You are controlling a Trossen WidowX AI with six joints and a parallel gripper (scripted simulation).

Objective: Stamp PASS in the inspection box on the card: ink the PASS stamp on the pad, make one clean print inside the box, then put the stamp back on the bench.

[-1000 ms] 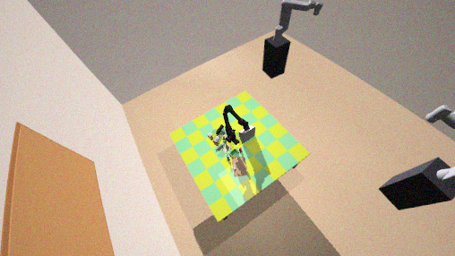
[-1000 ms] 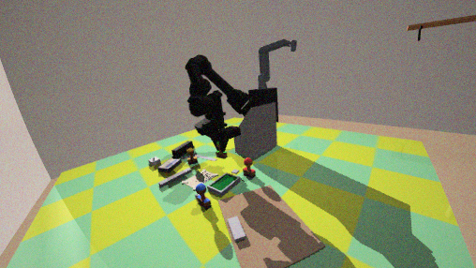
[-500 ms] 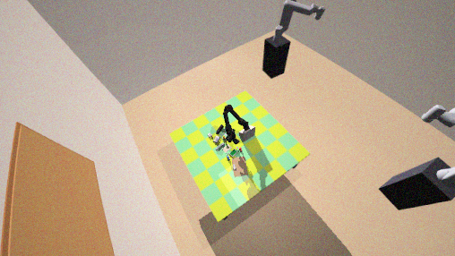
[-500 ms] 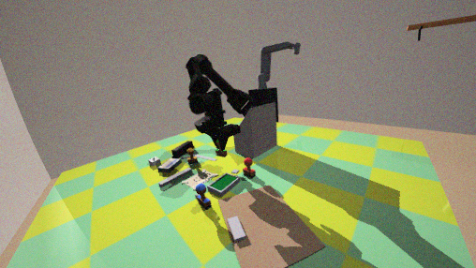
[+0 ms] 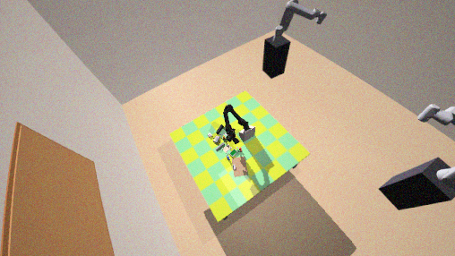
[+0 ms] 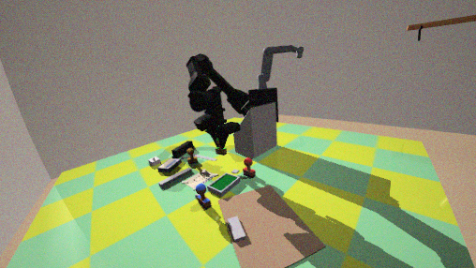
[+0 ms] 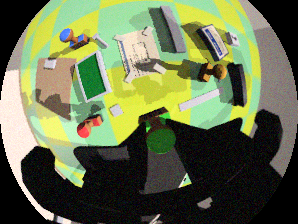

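Right now my gripper tip is 11 cm to the right of the green ink pad, 7 cm short of it and 7 cm above it. Also, from my gripper tip: red-knobbed stamp (13 cm to the left, 6 cm below, 2 cm behind); then orange-knobbed stamp (12 cm to the right, 8 cm ahead, 6 cm below); then white card (11 cm ahead, 8 cm below, 2 cm to the left).
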